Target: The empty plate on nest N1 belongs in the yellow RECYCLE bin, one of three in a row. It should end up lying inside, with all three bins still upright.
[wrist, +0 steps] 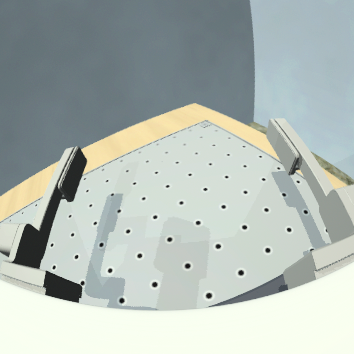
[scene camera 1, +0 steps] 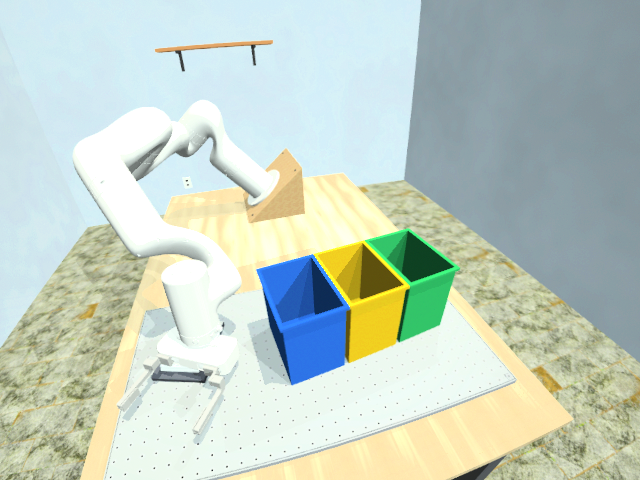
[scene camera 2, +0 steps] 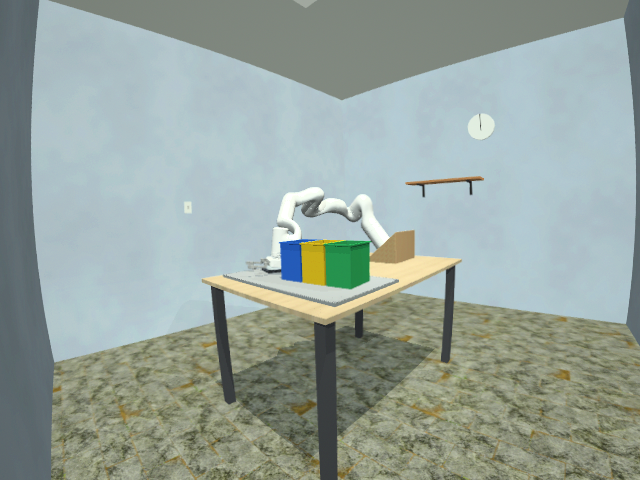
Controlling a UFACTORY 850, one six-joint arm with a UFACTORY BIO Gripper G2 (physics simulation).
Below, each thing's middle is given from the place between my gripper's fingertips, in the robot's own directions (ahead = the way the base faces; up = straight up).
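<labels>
My gripper is 5 cm above the dark nest (wrist: pixel 276 284) at this moment. Measured from the nest, my gripper is also 7 cm to the right of it and 18 cm past it.
</labels>
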